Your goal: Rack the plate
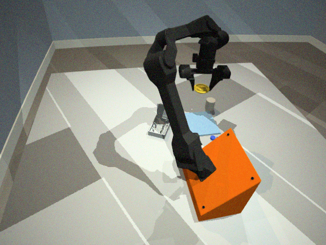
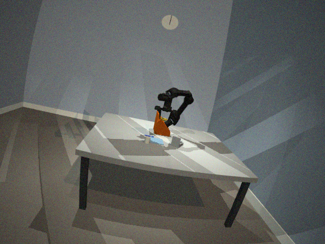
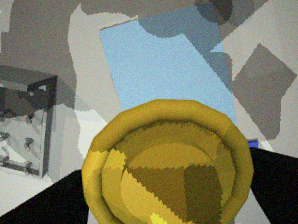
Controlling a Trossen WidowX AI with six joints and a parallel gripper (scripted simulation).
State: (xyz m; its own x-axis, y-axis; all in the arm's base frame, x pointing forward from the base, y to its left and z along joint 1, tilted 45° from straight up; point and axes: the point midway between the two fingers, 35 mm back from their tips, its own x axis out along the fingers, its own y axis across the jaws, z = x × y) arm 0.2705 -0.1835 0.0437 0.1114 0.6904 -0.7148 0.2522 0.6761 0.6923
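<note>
My gripper tip is 20 mm short of the grey dish rack, 150 mm to the right of it and 160 mm above it. The rest, counted from my gripper tip: yellow plate: 10 mm above; then blue spoon: 100 mm behind, 60 mm to the right, 180 mm below; then light blue mat: 30 mm to the right, 180 mm below.
</note>
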